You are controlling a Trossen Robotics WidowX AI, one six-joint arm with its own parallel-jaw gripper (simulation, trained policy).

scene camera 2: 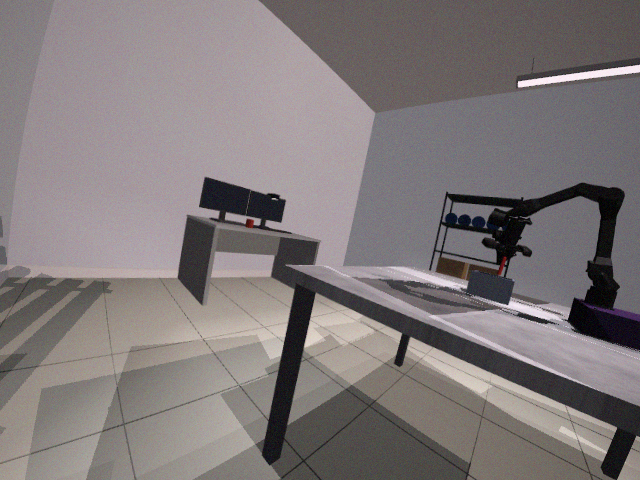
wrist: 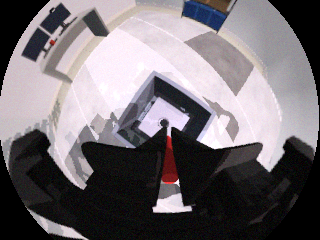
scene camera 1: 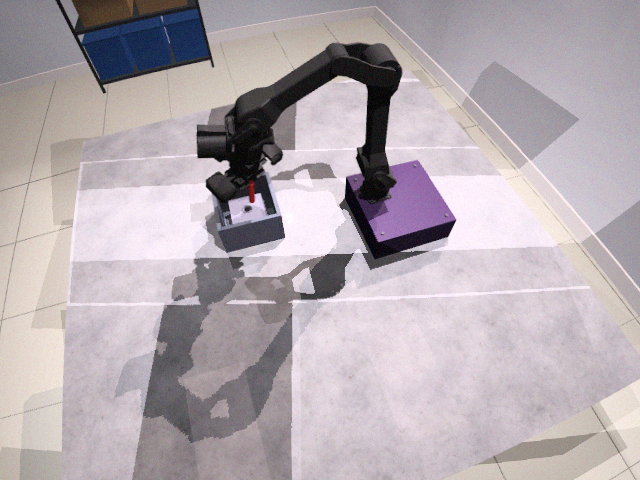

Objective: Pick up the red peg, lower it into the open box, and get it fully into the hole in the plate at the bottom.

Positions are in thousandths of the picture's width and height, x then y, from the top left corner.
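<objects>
Scene camera 2 does not show a pale plate, since it is hidden there by a grey box. You can see the plate in the wrist view (505, 460) and in scene camera 1 (377, 436). The gripper is there in scene camera 1 (380, 389), in the wrist view (527, 544) and also in scene camera 2 (779, 551).
</objects>
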